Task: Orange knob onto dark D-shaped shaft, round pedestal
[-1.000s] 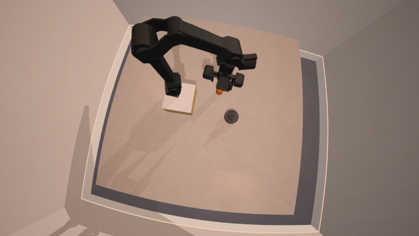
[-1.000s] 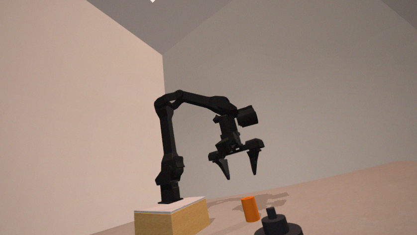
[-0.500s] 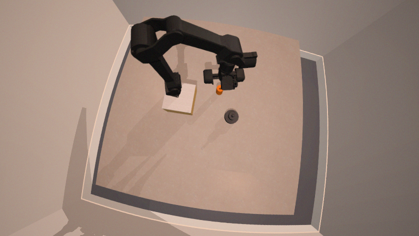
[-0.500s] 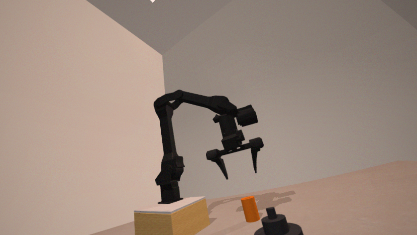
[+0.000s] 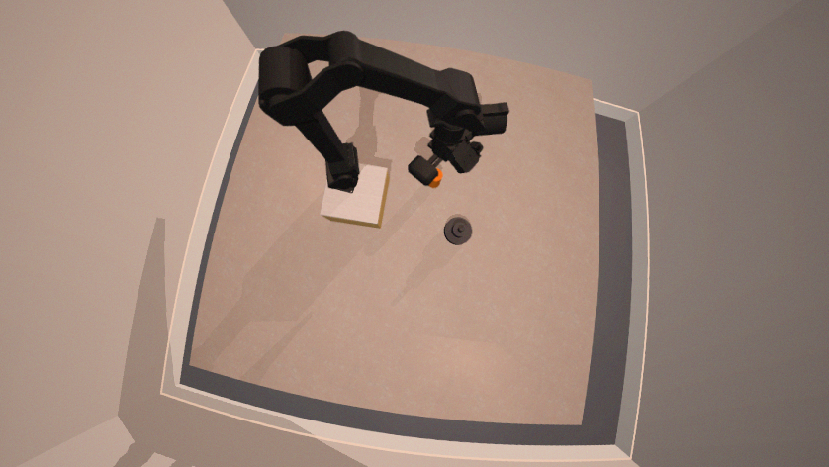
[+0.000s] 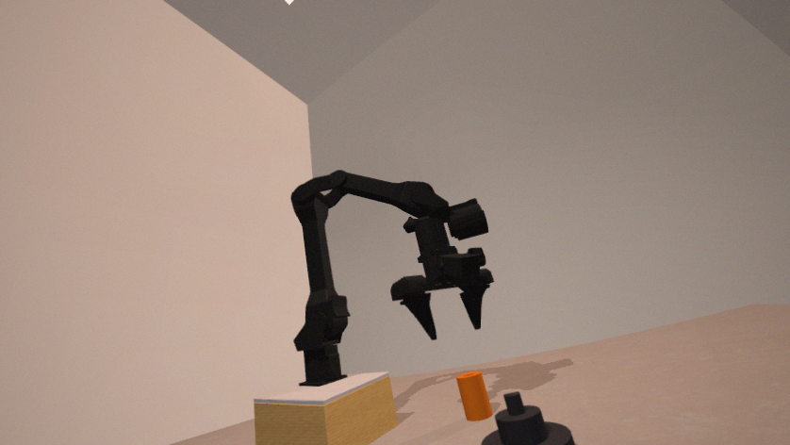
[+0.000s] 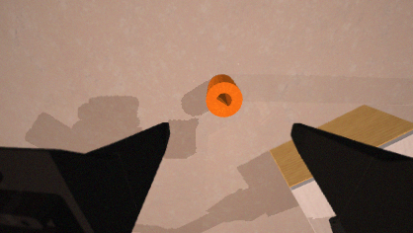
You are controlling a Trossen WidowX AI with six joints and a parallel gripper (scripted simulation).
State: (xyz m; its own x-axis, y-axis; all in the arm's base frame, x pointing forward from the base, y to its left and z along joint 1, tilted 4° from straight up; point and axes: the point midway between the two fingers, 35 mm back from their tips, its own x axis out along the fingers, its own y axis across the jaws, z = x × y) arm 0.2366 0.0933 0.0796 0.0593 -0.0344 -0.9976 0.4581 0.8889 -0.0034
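Now: gripper tip 9 cm above the orange knob. From my gripper tip the other things lie so: round dark pedestal (11 cm ahead, 14 cm to the right, 9 cm below).
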